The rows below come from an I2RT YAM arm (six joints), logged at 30 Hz.
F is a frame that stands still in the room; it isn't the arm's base.
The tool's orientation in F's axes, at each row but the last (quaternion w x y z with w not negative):
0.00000 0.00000 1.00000 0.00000
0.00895 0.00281 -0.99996 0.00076
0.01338 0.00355 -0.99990 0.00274
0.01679 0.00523 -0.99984 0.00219
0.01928 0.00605 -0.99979 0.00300
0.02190 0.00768 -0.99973 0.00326
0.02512 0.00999 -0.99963 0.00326
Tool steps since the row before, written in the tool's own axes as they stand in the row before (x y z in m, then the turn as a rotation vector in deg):
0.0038 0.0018 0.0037 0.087 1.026 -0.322
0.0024 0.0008 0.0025 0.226 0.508 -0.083
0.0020 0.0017 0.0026 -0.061 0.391 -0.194
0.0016 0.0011 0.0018 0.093 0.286 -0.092
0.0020 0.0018 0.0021 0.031 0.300 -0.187
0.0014 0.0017 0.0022 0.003 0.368 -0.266
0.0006 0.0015 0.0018 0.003 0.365 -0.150
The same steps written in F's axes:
-0.0038 0.0018 -0.0037 -0.087 1.026 0.322
-0.0024 0.0008 -0.0025 -0.227 0.507 0.086
-0.0021 0.0017 -0.0026 0.063 0.392 0.190
-0.0017 0.0011 -0.0017 -0.093 0.285 0.094
-0.0021 0.0018 -0.0020 -0.027 0.301 0.186
-0.0015 0.0017 -0.0021 0.003 0.370 0.264
-0.0007 0.0015 -0.0018 -0.003 0.366 0.148

